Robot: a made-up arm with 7 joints. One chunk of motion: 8 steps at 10 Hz.
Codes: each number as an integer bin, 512 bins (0 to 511) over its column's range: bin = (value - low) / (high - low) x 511, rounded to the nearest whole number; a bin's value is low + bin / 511 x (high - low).
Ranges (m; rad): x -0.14..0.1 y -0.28..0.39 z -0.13..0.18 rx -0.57..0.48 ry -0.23..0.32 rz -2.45..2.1
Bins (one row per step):
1: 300 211 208 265 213 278
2: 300 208 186 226 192 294
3: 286 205 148 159 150 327
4: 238 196 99 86 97 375
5: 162 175 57 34 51 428
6: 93 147 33 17 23 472
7: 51 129 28 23 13 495
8: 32 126 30 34 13 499
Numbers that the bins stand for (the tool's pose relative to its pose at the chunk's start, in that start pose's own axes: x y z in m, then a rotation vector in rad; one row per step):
1: 0.0009 -0.0033 -0.0038 -0.0255 -0.0007 0.0253
2: 0.0009 -0.0073 -0.0172 -0.1056 -0.0233 0.1678
3: -0.0057 -0.0112 -0.0402 -0.2433 -0.0686 0.4616
4: -0.0282 -0.0230 -0.0699 -0.3933 -0.1256 0.8890
5: -0.0639 -0.0505 -0.0954 -0.5001 -0.1751 1.3610
6: -0.0963 -0.0873 -0.1100 -0.5351 -0.2052 1.7527
7: -0.1160 -0.1109 -0.1130 -0.5227 -0.2160 1.9575
8: -0.1250 -0.1148 -0.1118 -0.5001 -0.2160 1.9932

